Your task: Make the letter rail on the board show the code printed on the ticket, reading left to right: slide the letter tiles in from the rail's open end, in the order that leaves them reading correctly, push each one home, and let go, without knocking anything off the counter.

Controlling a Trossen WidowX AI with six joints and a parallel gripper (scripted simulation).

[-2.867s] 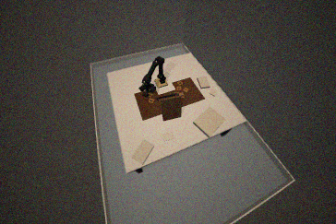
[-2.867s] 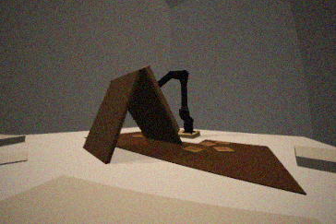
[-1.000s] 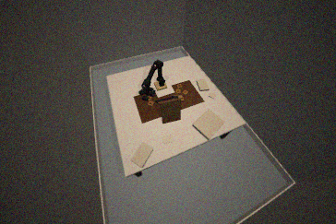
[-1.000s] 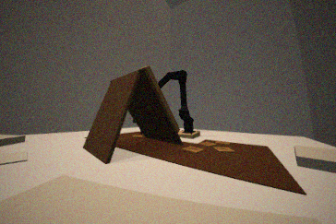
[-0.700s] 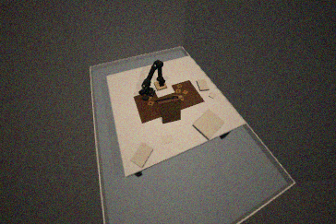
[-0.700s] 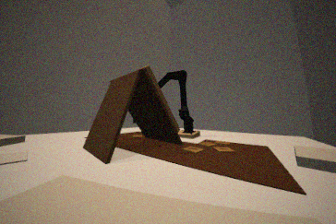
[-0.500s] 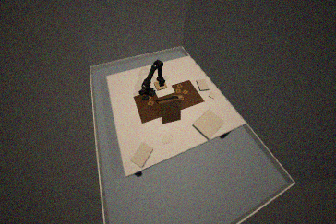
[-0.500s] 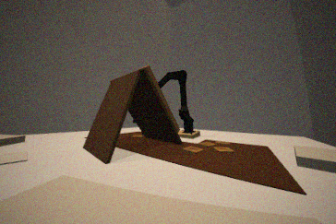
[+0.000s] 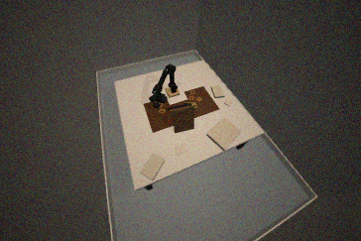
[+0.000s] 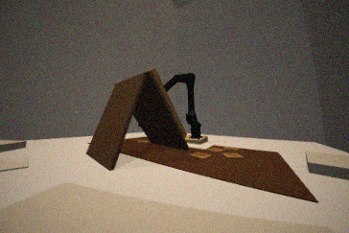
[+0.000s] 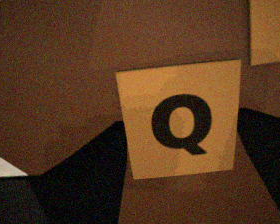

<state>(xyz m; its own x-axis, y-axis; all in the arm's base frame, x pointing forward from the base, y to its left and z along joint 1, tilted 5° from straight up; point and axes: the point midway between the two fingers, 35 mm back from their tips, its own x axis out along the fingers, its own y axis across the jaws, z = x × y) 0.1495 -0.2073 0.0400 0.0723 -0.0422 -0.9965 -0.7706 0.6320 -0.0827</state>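
The white ticket lies 13 cm ahead of my gripper tip, 12 cm to the left of it and 8 cm above it. From my gripper tip the other things lie so: pale slip (55 cm ahead, 5 cm to the left, 1 cm below); brown mat (5 cm ahead, 22 cm to the left, 1 cm below).
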